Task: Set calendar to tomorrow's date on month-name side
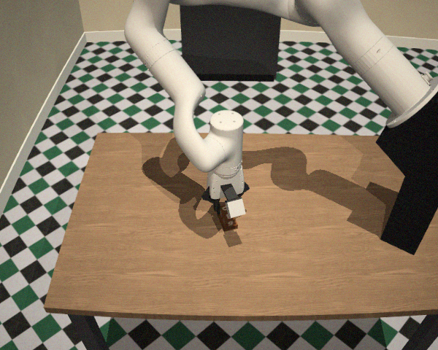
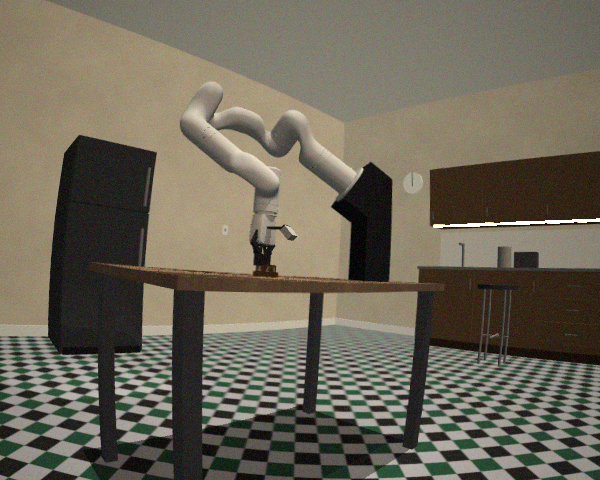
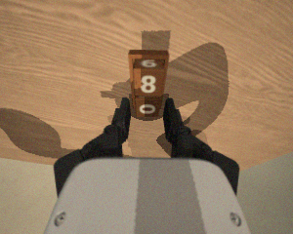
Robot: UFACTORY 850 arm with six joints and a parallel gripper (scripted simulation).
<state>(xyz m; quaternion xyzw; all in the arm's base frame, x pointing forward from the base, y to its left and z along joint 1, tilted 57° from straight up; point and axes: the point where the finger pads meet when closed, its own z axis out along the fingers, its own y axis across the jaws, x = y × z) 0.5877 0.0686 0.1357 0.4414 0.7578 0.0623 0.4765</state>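
The brown calendar cube is 30 mm below my hand.
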